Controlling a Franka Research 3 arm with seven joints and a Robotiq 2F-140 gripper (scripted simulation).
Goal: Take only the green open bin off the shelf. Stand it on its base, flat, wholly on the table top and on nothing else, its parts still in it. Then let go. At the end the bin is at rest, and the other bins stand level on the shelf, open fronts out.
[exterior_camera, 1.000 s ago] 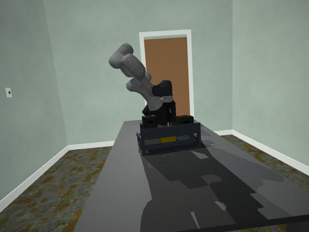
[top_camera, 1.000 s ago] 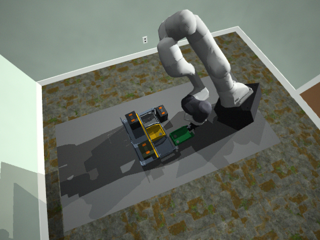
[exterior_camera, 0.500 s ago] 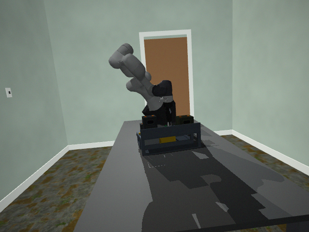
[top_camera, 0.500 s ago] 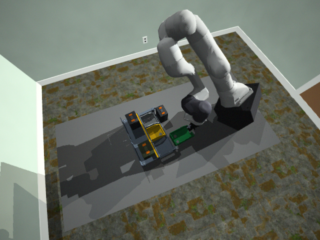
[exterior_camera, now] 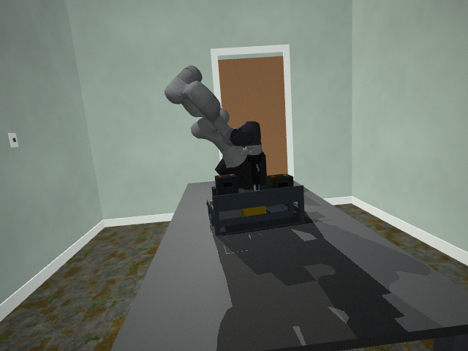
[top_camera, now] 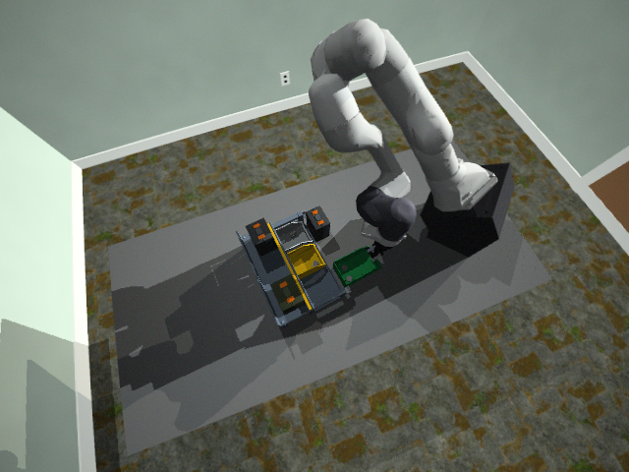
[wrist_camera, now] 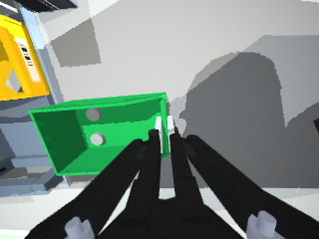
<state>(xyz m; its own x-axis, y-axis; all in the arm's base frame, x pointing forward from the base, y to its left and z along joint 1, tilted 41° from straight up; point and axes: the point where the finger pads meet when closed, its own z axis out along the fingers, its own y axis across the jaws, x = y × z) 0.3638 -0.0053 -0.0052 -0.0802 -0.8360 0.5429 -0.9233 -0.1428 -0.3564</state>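
The green open bin is 8 cm ahead of my hand, 2 cm below it and 1 cm to the right of it. Round my hand: yellow rail: 32 cm ahead, 14 cm to the right, 5 cm above; yellow bin: 27 cm ahead, 14 cm to the right, 1 cm below.
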